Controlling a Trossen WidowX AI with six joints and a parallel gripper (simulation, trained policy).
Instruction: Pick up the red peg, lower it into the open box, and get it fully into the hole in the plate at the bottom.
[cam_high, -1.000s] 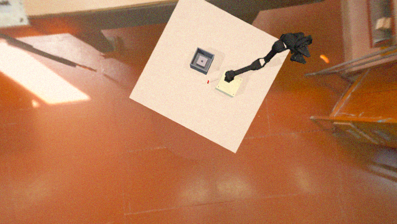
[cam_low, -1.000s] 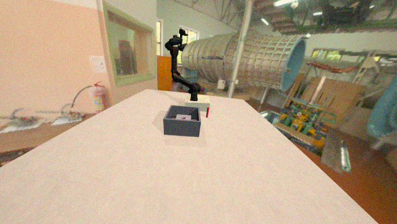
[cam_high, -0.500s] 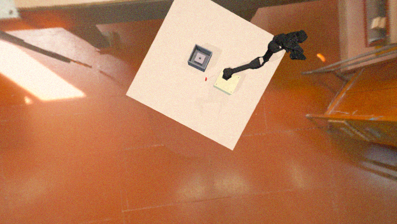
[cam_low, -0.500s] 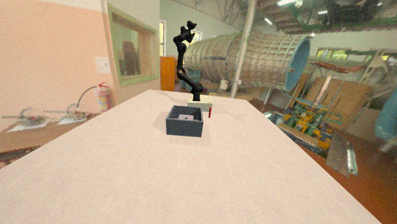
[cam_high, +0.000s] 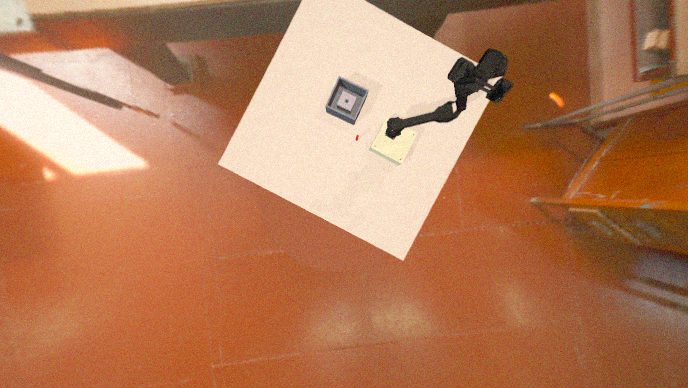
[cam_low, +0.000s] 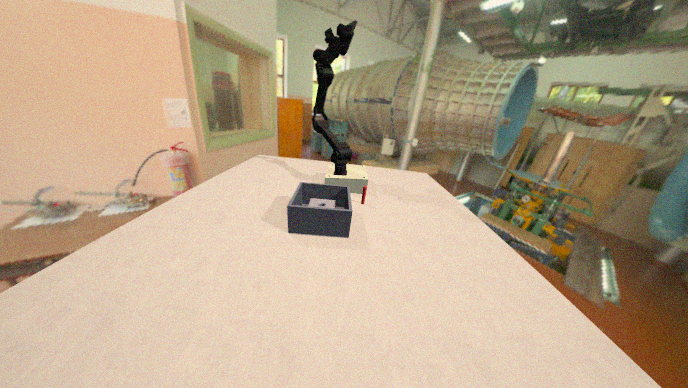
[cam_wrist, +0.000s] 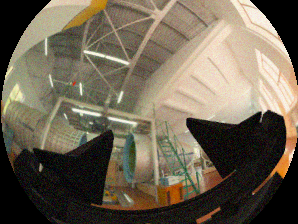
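My gripper tip is now 29 cm short of the red peg, 13 cm to the right of it and 69 cm above it. Round my gripper tip: plate: 45 cm ahead, 3 cm to the right, 69 cm below; then dark box: 45 cm ahead, 3 cm to the right, 70 cm below.
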